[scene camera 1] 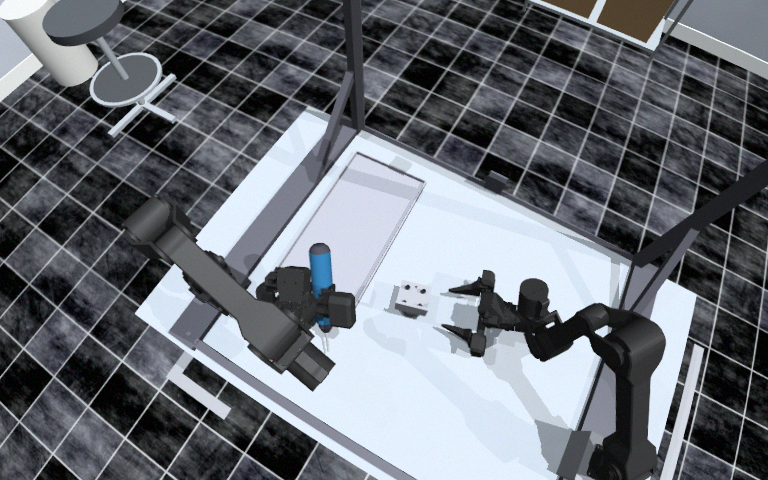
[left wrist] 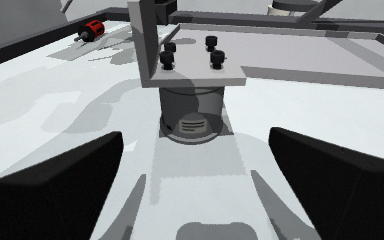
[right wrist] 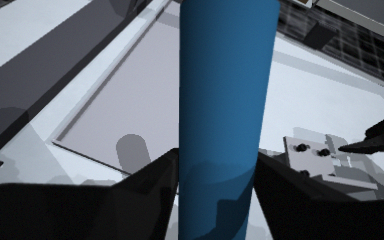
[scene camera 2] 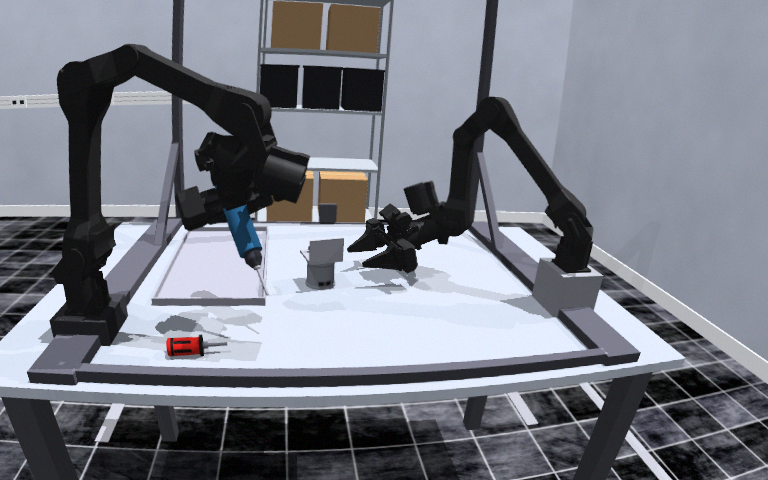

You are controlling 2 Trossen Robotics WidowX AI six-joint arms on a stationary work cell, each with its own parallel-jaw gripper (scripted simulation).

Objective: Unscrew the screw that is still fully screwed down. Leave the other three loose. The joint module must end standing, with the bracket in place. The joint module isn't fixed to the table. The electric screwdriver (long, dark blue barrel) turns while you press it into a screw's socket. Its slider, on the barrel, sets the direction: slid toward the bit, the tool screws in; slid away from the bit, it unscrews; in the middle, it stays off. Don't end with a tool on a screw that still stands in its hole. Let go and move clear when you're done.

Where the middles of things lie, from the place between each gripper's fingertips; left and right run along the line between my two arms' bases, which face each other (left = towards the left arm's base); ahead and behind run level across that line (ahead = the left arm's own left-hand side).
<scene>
I see my right gripper [scene camera 1: 324,284] 5 cm above the electric screwdriver [scene camera 2: 248,245] and 1 cm to the right of it. Also, from my right hand: shallow tray [scene camera 1: 360,216]: 24 cm behind, 19 cm below, 6 cm to the right; then joint module [scene camera 2: 321,276]: 17 cm below, 16 cm to the left, 12 cm behind; then bracket [scene camera 2: 321,251]: 16 cm to the left, 13 cm below, 11 cm behind.
My left hand is 20 mm short of the bracket, 110 mm to the left of it and 10 mm below it. The rest, counted from my left hand: shallow tray: 110 mm behind, 320 mm to the right, 50 mm below; joint module: 20 mm ahead, 110 mm to the right, 30 mm below; electric screwdriver: 130 mm ahead, 260 mm to the right, 90 mm above.
</scene>
